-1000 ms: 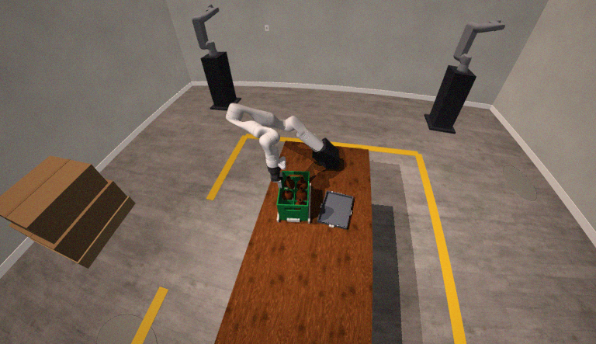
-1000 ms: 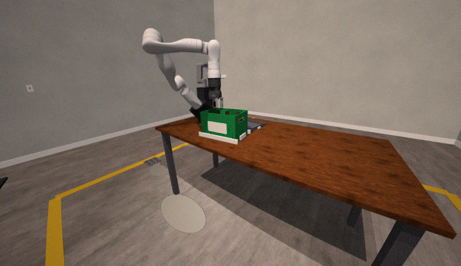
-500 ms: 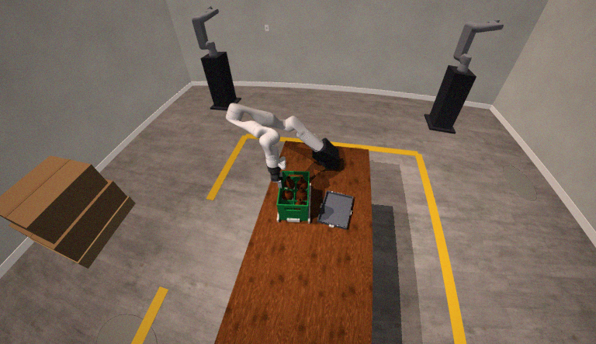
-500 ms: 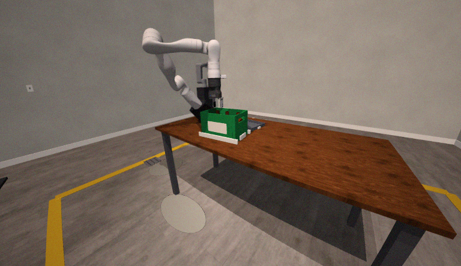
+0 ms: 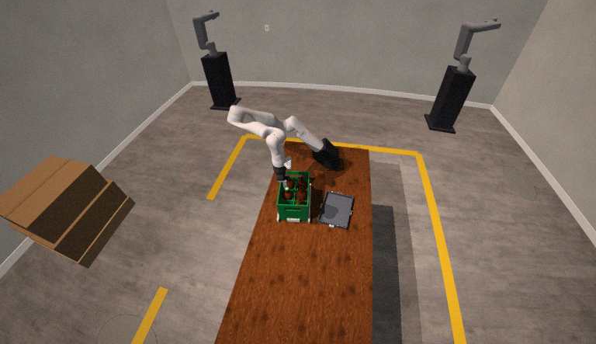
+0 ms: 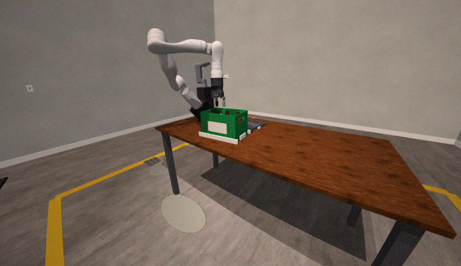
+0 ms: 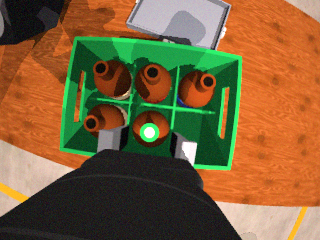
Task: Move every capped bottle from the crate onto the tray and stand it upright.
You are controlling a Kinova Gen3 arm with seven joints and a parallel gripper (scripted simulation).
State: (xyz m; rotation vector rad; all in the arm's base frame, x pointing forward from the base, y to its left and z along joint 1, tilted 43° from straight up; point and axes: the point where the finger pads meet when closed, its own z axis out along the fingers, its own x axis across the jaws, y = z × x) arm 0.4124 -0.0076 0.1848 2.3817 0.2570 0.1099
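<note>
Right now my hand is 150 mm above the capped bottle. The rest, counted from my hand: green crate (150 mm below, 50 mm to the left, 10 mm behind); then grey tray (320 mm to the left, 220 mm below, 20 mm behind).
</note>
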